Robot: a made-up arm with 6 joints.
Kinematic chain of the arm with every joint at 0, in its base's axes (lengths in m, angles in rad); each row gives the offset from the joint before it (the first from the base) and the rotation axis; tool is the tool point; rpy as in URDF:
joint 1: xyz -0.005 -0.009 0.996 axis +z
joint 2: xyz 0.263 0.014 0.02 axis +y
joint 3: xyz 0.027 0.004 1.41 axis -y
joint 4: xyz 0 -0.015 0.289 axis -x
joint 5: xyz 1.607 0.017 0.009 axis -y
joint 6: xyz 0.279 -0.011 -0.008 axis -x
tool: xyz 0.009 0.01 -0.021 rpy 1.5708 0 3.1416
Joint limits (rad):
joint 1: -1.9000..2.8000
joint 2: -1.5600..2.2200
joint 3: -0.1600..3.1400
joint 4: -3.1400..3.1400
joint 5: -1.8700..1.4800
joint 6: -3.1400..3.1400
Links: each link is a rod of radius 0.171 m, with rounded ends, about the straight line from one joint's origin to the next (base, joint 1, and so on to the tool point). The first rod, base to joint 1, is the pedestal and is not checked.
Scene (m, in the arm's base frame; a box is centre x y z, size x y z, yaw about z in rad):
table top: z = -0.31
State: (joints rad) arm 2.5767 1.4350 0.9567 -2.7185 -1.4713 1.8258
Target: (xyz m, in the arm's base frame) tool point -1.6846 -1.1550 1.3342
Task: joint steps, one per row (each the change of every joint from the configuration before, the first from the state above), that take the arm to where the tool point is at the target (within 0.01 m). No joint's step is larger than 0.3 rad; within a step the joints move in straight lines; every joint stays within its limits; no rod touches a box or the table.
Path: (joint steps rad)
1: -0.2721 -0.2961 0.2490 0.0097 -0.0082 -0.0006
2: -0.2720 -0.2962 0.2491 0.0096 -0.0083 -0.0007
3: -0.2721 -0.2961 0.2490 0.0097 -0.0082 -0.0006
4: -0.2720 -0.2961 0.2491 0.0097 -0.0082 -0.0006
5: -0.2721 -0.2961 0.2490 0.0096 -0.0083 -0.0007
6: -0.2720 -0.2962 0.2491 0.0097 -0.0082 -0.0006
7: -0.2721 -0.2961 0.2490 0.0097 -0.0082 -0.0006

